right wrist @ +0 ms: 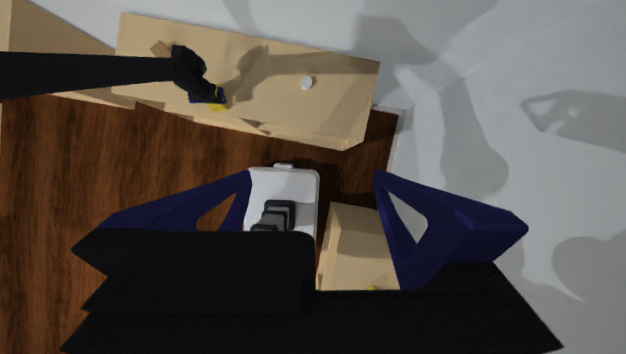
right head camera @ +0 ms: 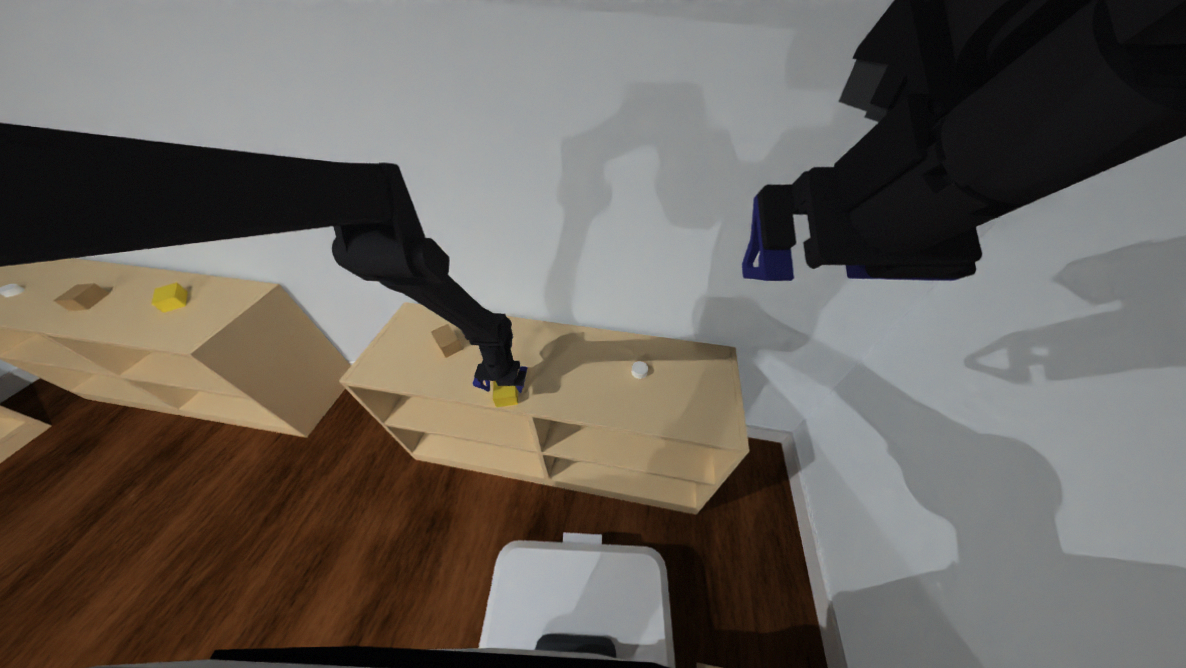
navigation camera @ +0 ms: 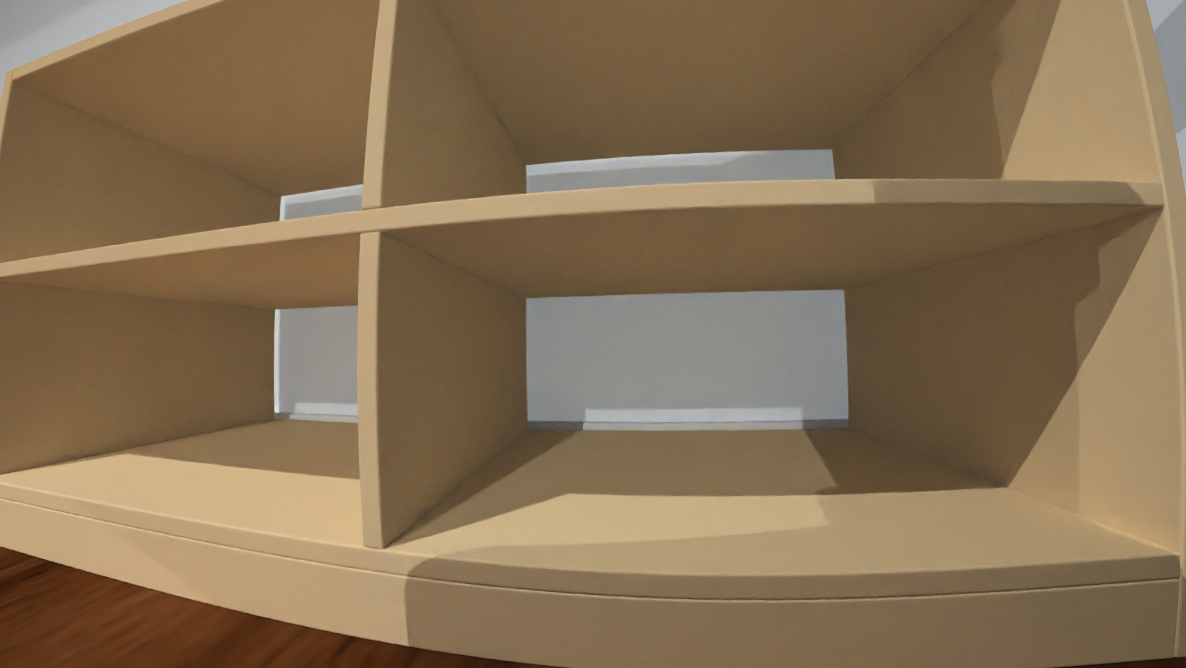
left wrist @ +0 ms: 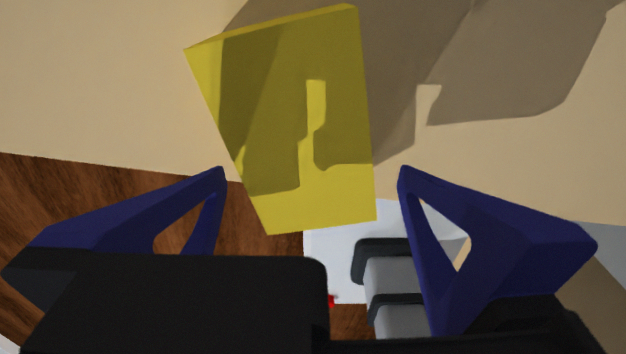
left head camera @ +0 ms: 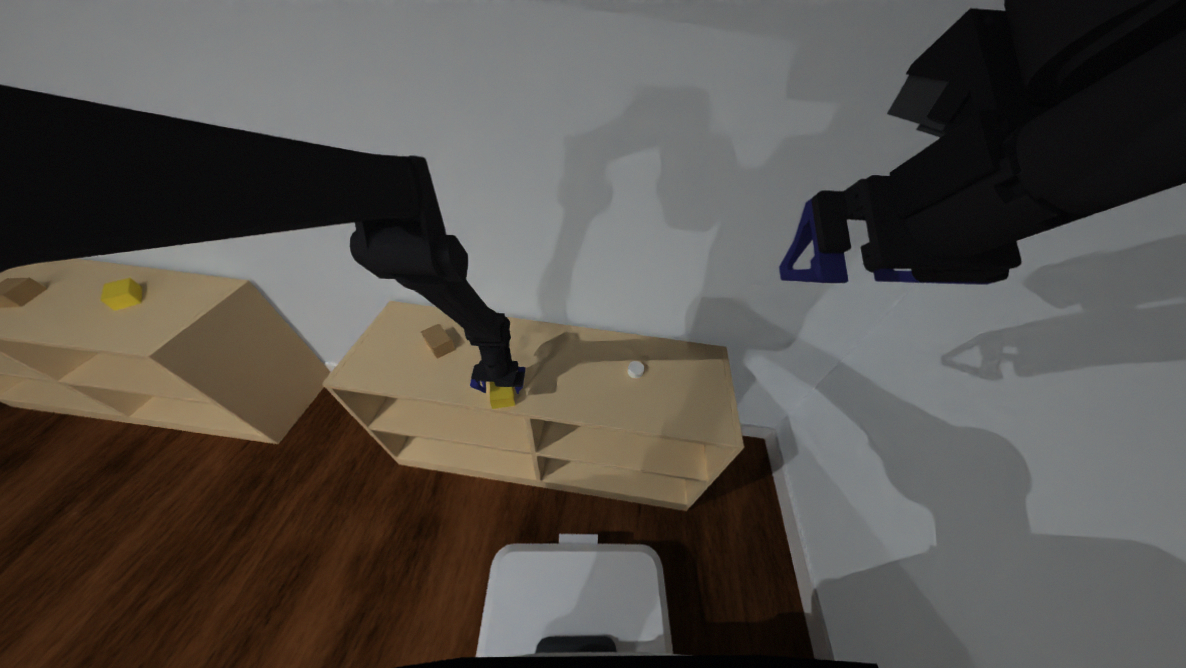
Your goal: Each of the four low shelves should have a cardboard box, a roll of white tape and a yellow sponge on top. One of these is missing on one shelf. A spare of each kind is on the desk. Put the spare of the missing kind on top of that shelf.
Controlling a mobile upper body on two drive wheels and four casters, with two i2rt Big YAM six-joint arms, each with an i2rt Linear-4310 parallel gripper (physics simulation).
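Places are measured from the left arm's base along level axes (x ahead, y left, z up), in millimetres.
Pixels of known places: left gripper, fingertip midpoint: (right wrist: 215, 101) (right head camera: 505, 390) (left wrist: 312, 175) (left head camera: 501, 391); right gripper, fingertip midpoint: (right wrist: 312, 176) (right head camera: 796, 271) (left head camera: 828, 273).
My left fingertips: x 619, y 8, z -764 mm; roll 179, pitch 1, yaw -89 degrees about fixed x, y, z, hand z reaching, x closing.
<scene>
Ahead of a thing's pixels: the offset from my left fingertips to its top centre. Level surfaces: height alone.
A yellow sponge {dx +19, dy +5, dz +9 mm} (left head camera: 502, 398) (right head camera: 504, 396) (left wrist: 330, 195) (right wrist: 218, 107) rests near the front edge of the low shelf (left head camera: 680, 398) (right head camera: 688, 402) (right wrist: 340, 105) (navigation camera: 370, 373). My left gripper (left head camera: 497, 386) (right head camera: 500, 385) (left wrist: 312, 175) is open, its fingers apart from the sponge on both sides. A cardboard box {dx +191, dy +239, dz +14 mm} (left head camera: 437, 341) (right head camera: 446, 341) (right wrist: 160, 49) and a white tape roll {dx +108, dy -397, dz -12 mm} (left head camera: 635, 369) (right head camera: 639, 370) (right wrist: 307, 83) are on the same shelf top. My right gripper (left head camera: 858, 276) (right head camera: 817, 272) (right wrist: 312, 176) is open and empty, high up at the right. The spares' desk does not show.
Another shelf {dz -35 mm} (left head camera: 207, 307) (right head camera: 236, 311) at the left carries a box {dx +343, dy +1641, dz +14 mm} (left head camera: 20, 291) (right head camera: 81, 297), a sponge {dx +358, dy +1331, dz +9 mm} (left head camera: 122, 293) (right head camera: 170, 297) and, in the right head camera, white tape (right head camera: 9, 290). My white base (left head camera: 576, 580) (right head camera: 580, 580) (right wrist: 295, 185) is before the near shelf. Walls stand behind and right.
</scene>
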